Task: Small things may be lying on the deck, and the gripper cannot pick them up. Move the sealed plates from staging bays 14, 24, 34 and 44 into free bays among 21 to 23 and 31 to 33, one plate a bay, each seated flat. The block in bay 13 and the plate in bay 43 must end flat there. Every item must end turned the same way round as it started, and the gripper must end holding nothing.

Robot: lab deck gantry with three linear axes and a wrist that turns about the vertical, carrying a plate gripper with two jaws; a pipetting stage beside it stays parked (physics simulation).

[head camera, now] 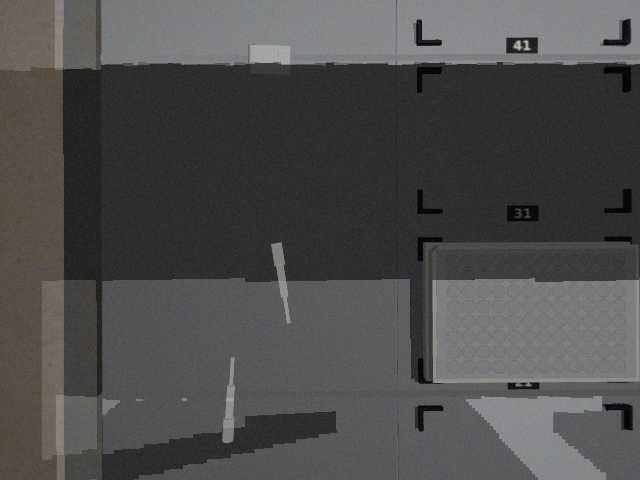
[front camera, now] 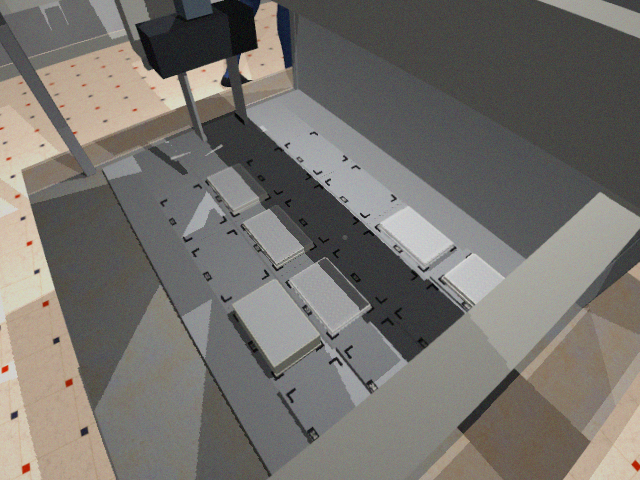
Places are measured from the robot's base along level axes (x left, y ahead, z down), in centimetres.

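Where they show: gripper, fingertip midpoint: [front camera: 222, 128]; robot's base, origin of the base link: [front camera: 162, 203].
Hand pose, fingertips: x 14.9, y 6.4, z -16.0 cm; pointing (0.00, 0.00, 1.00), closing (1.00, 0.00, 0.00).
Things, the pixels of their top centre, and the offset from my fingertips. "pt": a spot on its surface instead.
- bay 21, surface spot: [head camera: 535, 325] [front camera: 233, 186] pt dx -0.7, dy -0.1, dz +14.6 cm
- bay 22, surface spot: [front camera: 275, 237] pt dx -0.9, dy +17.4, dz +14.6 cm
- bay 23, surface spot: [front camera: 325, 297] pt dx -1.1, dy +33.3, dz +14.6 cm
- thick block, middle of its top: [front camera: 274, 319] dx -10.7, dy +32.8, dz +11.8 cm
- sealed plate, middle of its top: [front camera: 487, 287] dx +21.4, dy +49.2, dz +13.1 cm
- Bay 31, surface spot: [head camera: 522, 139] [front camera: 278, 169] pt dx +10.9, dy +0.0, dz +16.0 cm
- bay 32, surface spot: [front camera: 317, 210] pt dx +10.4, dy +15.6, dz +16.0 cm
- bay 33, surface spot: [front camera: 374, 266] pt dx +10.5, dy +33.1, dz +16.0 cm
- tip, surface spot: [head camera: 281, 281] [front camera: 213, 149] pt dx +1.9, dy -15.3, dz +15.5 cm
- small grey disc, middle of its top: [front camera: 345, 236] dx +10.4, dy +24.6, dz +15.6 cm
My gripper [front camera: 223, 130] is open and empty, its jaws apart over the far end of the deck beyond bay 21; its jaws do not show in the head view. Sealed plates sit level in bay 21 [front camera: 235, 189] [head camera: 535, 325], bay 22 [front camera: 275, 237] and bay 23 [front camera: 325, 297]. A thick block [front camera: 276, 322] sits flat in bay 13. A plate [front camera: 416, 235] sits in bay 43. A sealed plate [front camera: 473, 277] sits in bay 44, partly hidden by the front rail. Bay 31 [front camera: 280, 173] [head camera: 522, 139], bay 32 [front camera: 317, 210] and bay 33 [front camera: 374, 266] hold no plate.
Two slim pale tips lie beyond column 1: one tip [front camera: 213, 149] [head camera: 281, 281] nearer row 3, the other tip [front camera: 180, 155] [head camera: 230, 400] nearer row 1. A small grey disc [front camera: 344, 237] lies between bays 32 and 33. The front rail [front camera: 465, 330] crosses the near end.
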